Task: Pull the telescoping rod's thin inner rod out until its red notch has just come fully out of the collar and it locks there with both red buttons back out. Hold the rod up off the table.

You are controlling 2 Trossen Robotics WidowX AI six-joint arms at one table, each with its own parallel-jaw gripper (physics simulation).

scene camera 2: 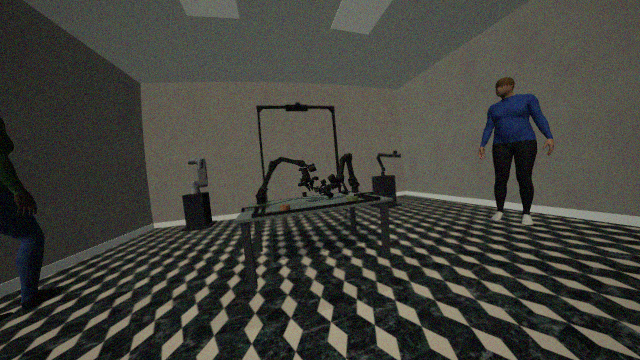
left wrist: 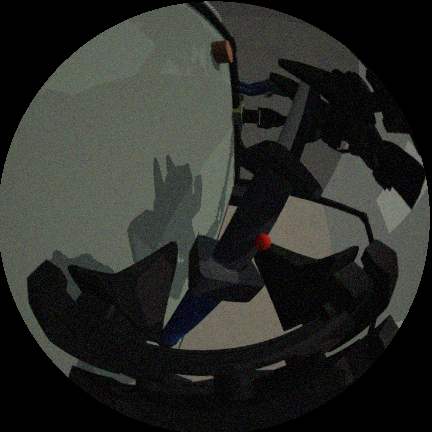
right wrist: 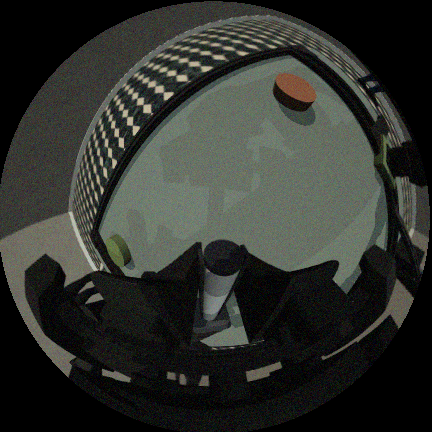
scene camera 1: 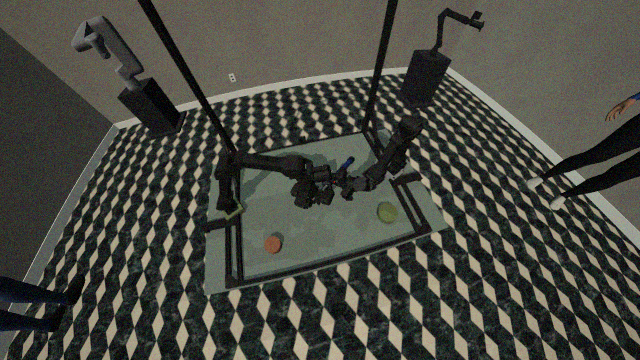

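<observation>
The rod is held up above the table. In the left wrist view its dark collar (left wrist: 225,275) stands between my left fingers, with one red button (left wrist: 263,242) out near the right-hand finger. The blue handle (left wrist: 192,316) (scene camera 1: 346,163) runs off below the collar. My left gripper (left wrist: 213,244) is open around the collar, with a visible gap on one side. My right gripper (right wrist: 212,246) is shut on the inner rod (right wrist: 216,295) near its dark end cap (right wrist: 223,260). The inner rod looks dark in the left wrist view. The second button and the red notch do not show.
An orange disc (scene camera 1: 272,244) (scene camera 2: 285,207) (left wrist: 221,52) (right wrist: 295,90) lies at the table's front left in scene camera 1, a green disc (scene camera 1: 387,212) (right wrist: 118,250) at its right. A dark frame bar (scene camera 1: 330,258) runs along the front edge. Both arms meet over the table's middle.
</observation>
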